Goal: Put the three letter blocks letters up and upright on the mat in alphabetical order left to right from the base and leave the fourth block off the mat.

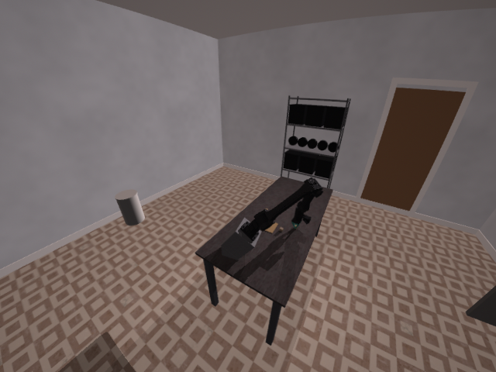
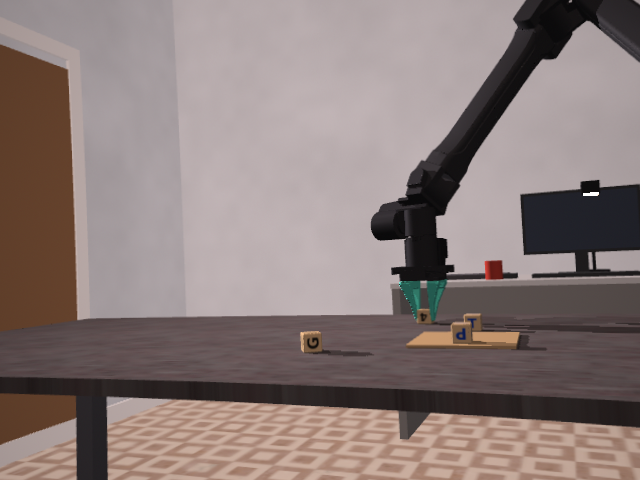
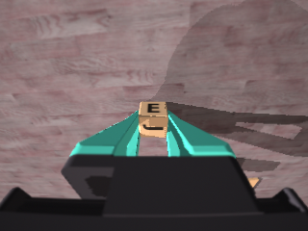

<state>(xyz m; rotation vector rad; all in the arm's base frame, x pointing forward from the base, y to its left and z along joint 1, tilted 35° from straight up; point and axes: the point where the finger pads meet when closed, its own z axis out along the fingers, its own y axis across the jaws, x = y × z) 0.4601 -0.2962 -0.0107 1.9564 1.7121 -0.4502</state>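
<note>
My gripper is now 23 cm to the right of the mat, 8 cm past it and 1 cm above it. Also, from my hand: block 10 cm to the left, 9 cm behind.
</note>
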